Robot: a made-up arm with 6 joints.
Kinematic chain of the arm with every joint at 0, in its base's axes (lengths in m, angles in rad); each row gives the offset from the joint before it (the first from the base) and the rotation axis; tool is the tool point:
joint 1: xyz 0 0 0.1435 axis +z
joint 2: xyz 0 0.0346 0 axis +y
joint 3: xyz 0 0 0.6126 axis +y
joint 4: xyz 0 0 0.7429 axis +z
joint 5: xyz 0 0 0 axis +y
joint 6: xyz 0 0 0.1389 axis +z
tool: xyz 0 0 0
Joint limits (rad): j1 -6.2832..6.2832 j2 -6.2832..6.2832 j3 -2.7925..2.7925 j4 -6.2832..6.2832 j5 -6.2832..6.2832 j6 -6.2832..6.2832
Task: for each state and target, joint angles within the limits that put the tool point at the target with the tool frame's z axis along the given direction. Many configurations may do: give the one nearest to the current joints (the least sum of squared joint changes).
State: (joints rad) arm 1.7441 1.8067 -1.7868 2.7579 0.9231 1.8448
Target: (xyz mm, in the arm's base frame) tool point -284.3 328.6 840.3 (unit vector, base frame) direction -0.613 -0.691 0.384
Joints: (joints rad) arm 1.9356 1.7122 -1.9002 1.9720 1.0964 1.8448
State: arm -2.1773 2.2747 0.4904 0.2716 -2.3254 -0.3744
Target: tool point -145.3 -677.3 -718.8 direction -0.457 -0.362 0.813
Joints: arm -1.7553 1.9648 1.0881 0.6439 -2.4505 -0.3744
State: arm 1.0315 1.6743 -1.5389 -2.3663 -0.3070 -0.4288
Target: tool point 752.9 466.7 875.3 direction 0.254 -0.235 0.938
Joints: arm 0.5683 1.7206 -1.3518 -2.2245 0.4354 -0.4288
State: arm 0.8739 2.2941 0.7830 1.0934 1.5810 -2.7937
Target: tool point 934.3 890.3 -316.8 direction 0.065 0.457 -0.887
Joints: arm 0.7014 1.4792 0.6493 0.4941 0.7047 -2.7937
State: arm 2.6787 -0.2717 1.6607 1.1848 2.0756 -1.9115
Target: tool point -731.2 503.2 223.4 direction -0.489 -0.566 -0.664
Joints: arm 2.3823 0.4170 1.7034 0.9070 1.2483 -1.9115
